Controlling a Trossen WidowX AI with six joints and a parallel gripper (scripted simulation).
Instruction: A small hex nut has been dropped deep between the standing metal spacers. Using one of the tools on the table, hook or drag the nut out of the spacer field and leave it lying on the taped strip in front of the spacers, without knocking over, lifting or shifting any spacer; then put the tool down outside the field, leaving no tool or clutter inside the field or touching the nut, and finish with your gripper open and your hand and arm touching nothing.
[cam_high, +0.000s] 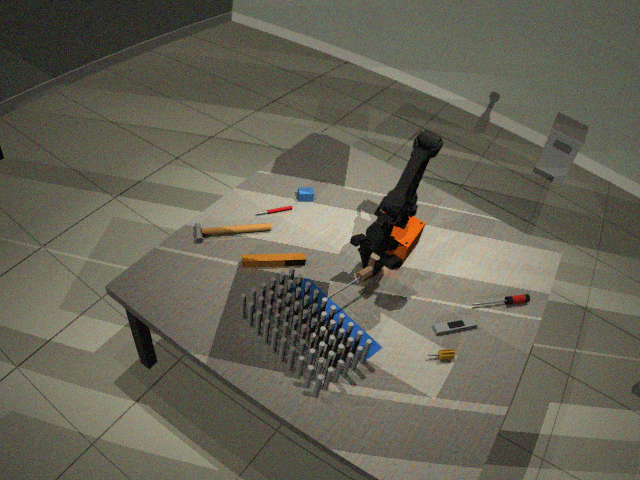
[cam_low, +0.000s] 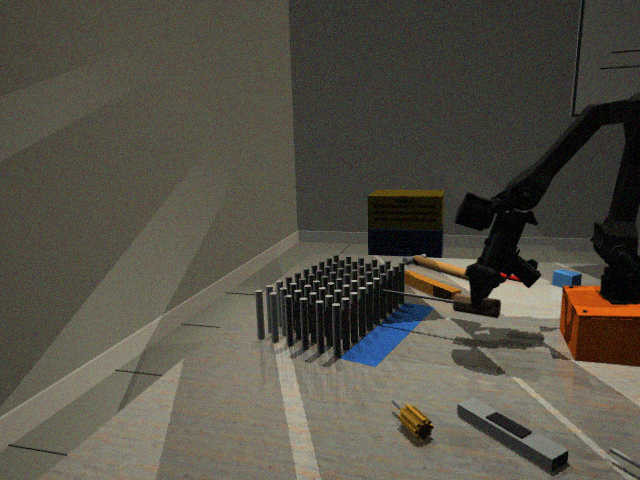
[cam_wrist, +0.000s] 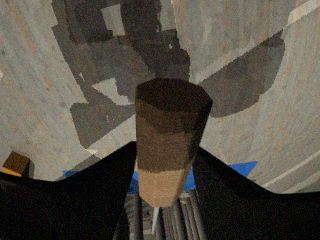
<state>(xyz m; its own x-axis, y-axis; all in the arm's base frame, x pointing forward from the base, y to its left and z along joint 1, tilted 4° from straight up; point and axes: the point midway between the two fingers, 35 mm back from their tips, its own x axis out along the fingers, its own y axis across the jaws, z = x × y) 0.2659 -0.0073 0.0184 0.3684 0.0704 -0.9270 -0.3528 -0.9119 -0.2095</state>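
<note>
Right now my gripper tip is 170 mm short of the blue taped strip, 70 mm above it and 30 mm to the left of it. From my gripper tip the other things lie so: hex nut: 310 mm ahead, 130 mm to the right, 70 mm below; then orange bar: 320 mm to the right, 80 mm ahead, 60 mm below; then wooden-handled tool: 100 mm ahead, 40 mm to the right.
</note>
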